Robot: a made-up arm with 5 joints. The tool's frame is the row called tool. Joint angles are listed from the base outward.
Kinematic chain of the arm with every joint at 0, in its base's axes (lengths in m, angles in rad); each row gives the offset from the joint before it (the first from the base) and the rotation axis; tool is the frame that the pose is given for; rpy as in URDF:
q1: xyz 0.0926 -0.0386 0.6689 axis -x
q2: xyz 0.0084 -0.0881 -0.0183 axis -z
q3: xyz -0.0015 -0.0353 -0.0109 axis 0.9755 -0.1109 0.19
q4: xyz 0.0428 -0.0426 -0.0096 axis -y
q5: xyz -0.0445 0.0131 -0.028 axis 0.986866 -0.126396 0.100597
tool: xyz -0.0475 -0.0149 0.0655 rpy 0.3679 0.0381 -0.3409
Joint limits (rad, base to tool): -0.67..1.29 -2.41..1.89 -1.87..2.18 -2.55..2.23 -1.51..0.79
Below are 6 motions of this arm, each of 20 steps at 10 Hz.
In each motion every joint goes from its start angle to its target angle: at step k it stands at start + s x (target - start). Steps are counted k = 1, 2, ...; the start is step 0. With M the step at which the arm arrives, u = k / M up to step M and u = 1 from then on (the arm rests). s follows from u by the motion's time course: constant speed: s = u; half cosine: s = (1 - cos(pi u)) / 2; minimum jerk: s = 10 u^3 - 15 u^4 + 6 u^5.
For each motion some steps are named. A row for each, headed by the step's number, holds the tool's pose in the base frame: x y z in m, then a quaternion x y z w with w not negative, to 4 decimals.
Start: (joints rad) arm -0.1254 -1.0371 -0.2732 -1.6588 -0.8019
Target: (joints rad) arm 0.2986 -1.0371 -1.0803 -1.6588 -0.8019
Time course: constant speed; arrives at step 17
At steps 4, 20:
4: 0.1459 -0.0550 0.6961 -0.6881 0.4037 0.1572 0.5821
20: 0.1374 -0.0413 0.6654 -0.8481 0.2952 -0.1725 0.4048

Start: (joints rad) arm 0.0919 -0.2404 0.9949 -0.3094 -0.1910
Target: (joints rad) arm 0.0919 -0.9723 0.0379 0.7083 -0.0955
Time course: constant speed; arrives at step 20
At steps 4, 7, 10, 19, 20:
4: 0.0986 -0.2273 0.6567 0.3986 0.1568 0.0841 0.8997
7: 0.0988 -0.2234 0.6523 0.3698 0.0978 0.1053 0.9179
10: 0.1010 -0.2209 0.6455 0.3454 0.0328 0.1394 0.9275
19: 0.1257 -0.2174 0.6180 0.3081 -0.1767 0.3040 0.8840
20: 0.1305 -0.2168 0.6150 0.3077 -0.1995 0.3265 0.8712

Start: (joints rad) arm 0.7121 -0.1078 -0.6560 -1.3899 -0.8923
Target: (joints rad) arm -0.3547 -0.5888 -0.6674 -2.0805 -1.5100
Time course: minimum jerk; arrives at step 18
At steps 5, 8, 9, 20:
5: 0.1645 -0.0801 0.7137 -0.7086 0.5260 -0.2817 0.3766
8: 0.1660 -0.0820 0.6877 -0.6965 0.5983 -0.1122 0.3798
9: 0.1655 -0.0799 0.6785 -0.6915 0.6131 -0.0411 0.3798
20: 0.1557 -0.0557 0.6520 -0.6656 0.5757 0.2991 0.3689

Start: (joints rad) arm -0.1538 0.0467 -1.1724 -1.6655 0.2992
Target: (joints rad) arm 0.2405 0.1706 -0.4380 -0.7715 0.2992
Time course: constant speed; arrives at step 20
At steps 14, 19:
14: 0.1170 -0.1571 0.7609 -0.0634 0.3281 -0.5545 0.7621
19: 0.0902 -0.1647 0.7681 -0.0210 0.2496 -0.4911 0.8343

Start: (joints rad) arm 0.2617 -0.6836 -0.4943 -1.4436 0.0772
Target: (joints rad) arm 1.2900 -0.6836 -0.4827 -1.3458 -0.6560
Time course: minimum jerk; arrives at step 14
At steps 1, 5, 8, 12, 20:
1: 0.1822 -0.0990 0.7563 -0.3839 0.4663 -0.2535 0.7556
5: 0.1773 -0.0701 0.7586 -0.5405 0.4327 -0.2573 0.6741
8: 0.1657 -0.0334 0.7473 -0.7468 0.3827 -0.2529 0.4815
12: 0.1522 -0.0139 0.7298 -0.8703 0.3441 -0.2396 0.2584
20: 0.1512 -0.0130 0.7286 -0.8762 0.3417 -0.2385 0.2420

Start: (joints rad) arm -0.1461 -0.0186 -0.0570 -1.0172 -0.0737
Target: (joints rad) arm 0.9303 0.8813 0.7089 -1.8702 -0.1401
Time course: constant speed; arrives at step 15
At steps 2, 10, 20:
2: 0.1305 -0.2077 0.7274 0.0707 0.5094 -0.2502 0.8203
10: 0.1171 -0.2003 0.8134 0.0855 0.5474 -0.4025 0.7287
20: 0.0980 -0.1669 0.8611 0.0876 0.5134 -0.4407 0.7311

